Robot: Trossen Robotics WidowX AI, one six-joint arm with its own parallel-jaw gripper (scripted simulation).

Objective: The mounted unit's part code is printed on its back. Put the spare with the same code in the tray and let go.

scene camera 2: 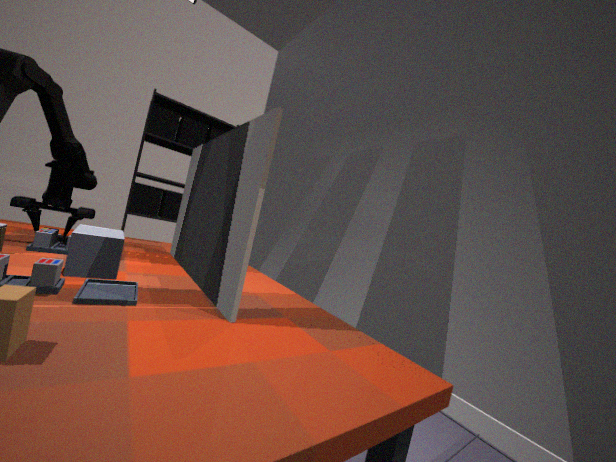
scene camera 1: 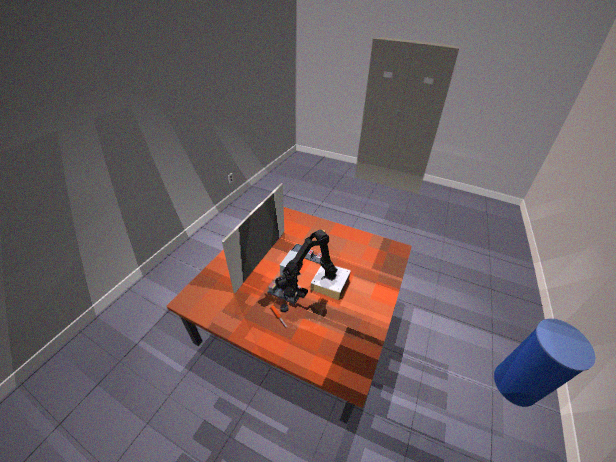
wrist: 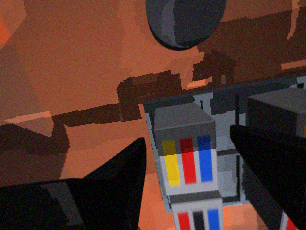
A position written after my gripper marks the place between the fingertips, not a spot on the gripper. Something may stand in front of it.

My gripper (scene camera 2: 50, 235) is open and holds nothing. Further things: a grey tray (scene camera 2: 93, 291) and a tall panel (scene camera 2: 214, 233).
My gripper shows as well in the wrist view (wrist: 186, 137). The tall panel also shows in scene camera 1 (scene camera 1: 244, 248).
